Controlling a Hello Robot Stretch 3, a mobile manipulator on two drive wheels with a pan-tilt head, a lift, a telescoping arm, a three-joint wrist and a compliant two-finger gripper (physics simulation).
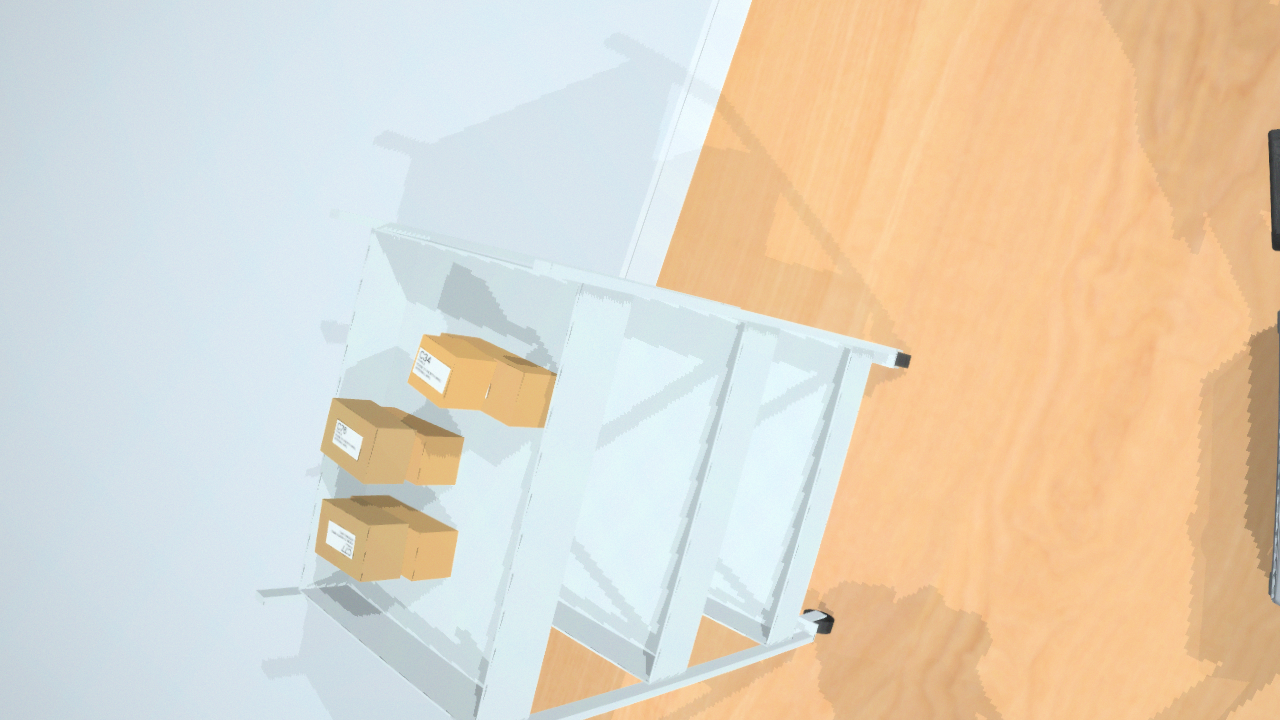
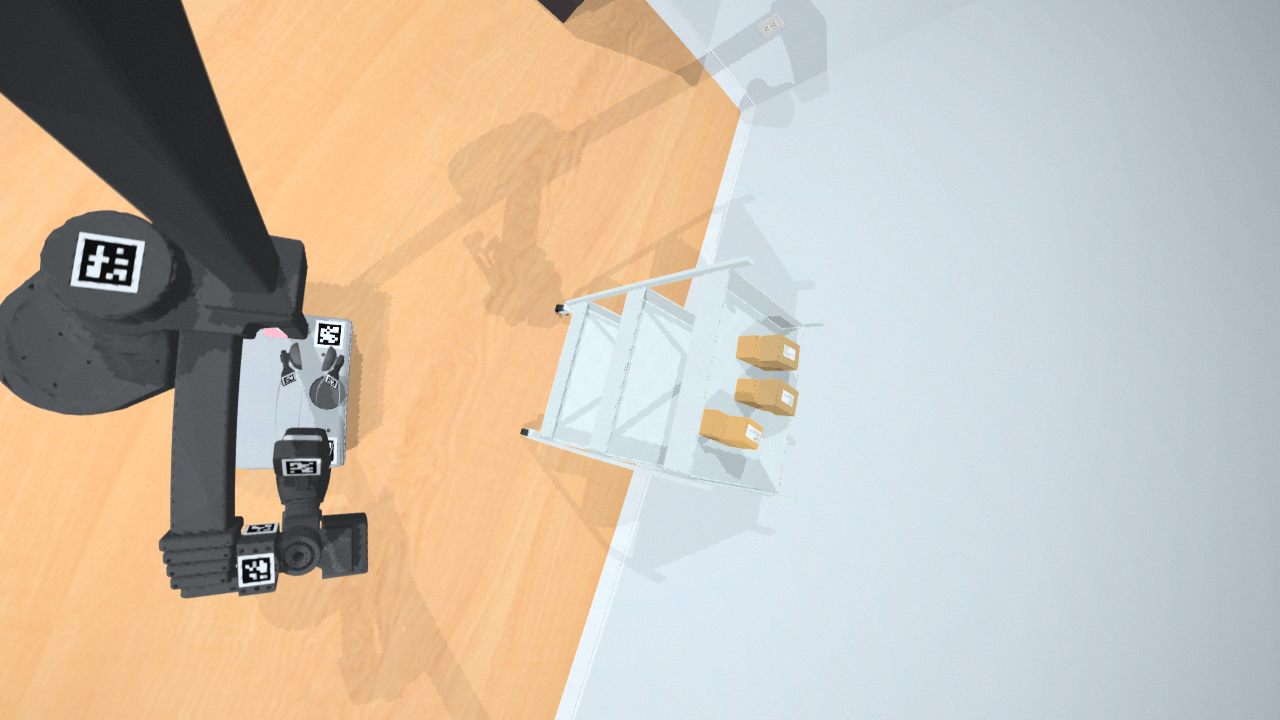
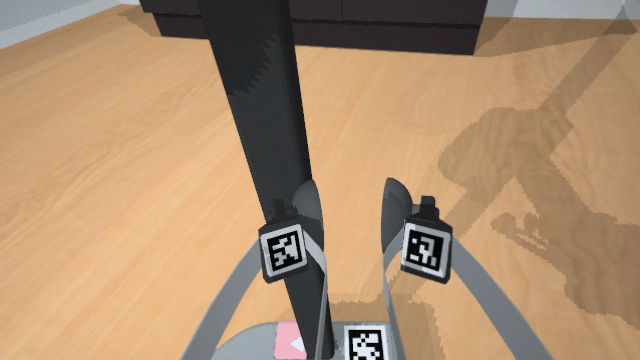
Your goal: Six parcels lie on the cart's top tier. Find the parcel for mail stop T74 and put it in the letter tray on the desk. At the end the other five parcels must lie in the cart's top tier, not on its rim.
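Where they show: gripper, fingertip midpoint: (image 2: pixel 314 346); robot's base, origin of the base link: (image 2: pixel 326 389).
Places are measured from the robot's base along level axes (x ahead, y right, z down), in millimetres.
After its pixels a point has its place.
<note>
The white cart (image 1: pixel 559 456) @(z -705, x 598, y -34 mm) (image 2: pixel 696 376) @(z -697, x 608, y -75 mm) stands by the wall. Cardboard parcels lie on its top tier in three pairs that look stacked. One upper parcel (image 1: pixel 469 376) @(z -742, x 683, y 33 mm) (image 2: pixel 744 431) @(z -762, x 684, y 30 mm) has a label reading C34. The middle upper parcel (image 1: pixel 386 452) @(z -746, x 799, y -46 mm) (image 2: pixel 769 395) @(z -745, x 798, y -42 mm) has a label starting with C, its digits unclear. The third upper parcel (image 1: pixel 380 548) @(z -746, x 801, y -143 mm) (image 2: pixel 768 351) @(z -737, x 800, y -140 mm) has an upside-down label that I cannot read surely. No labels show on the lower parcels. My gripper (image 2: pixel 313 360) @(z -513, x -20, y -86 mm) (image 3: pixel 350 204) @(z -513, x -20, y -86 mm) is open and empty above my base, away from the cart. The desk and letter tray do not show.
My grey base (image 2: pixel 259 429) @(z -160, x -128, y 83 mm) is under the gripper. My dark mast (image 3: pixel 265 110) rises beside the fingers. A dark cabinet (image 3: pixel 390 37) stands against a wall. The cart has lower tiers and casters; its wheel (image 1: pixel 819 620) @(z -46, x 664, y -288 mm) is near the wooden floor (image 1: pixel 984 447) @(z 0, x 439, y -11 mm).
</note>
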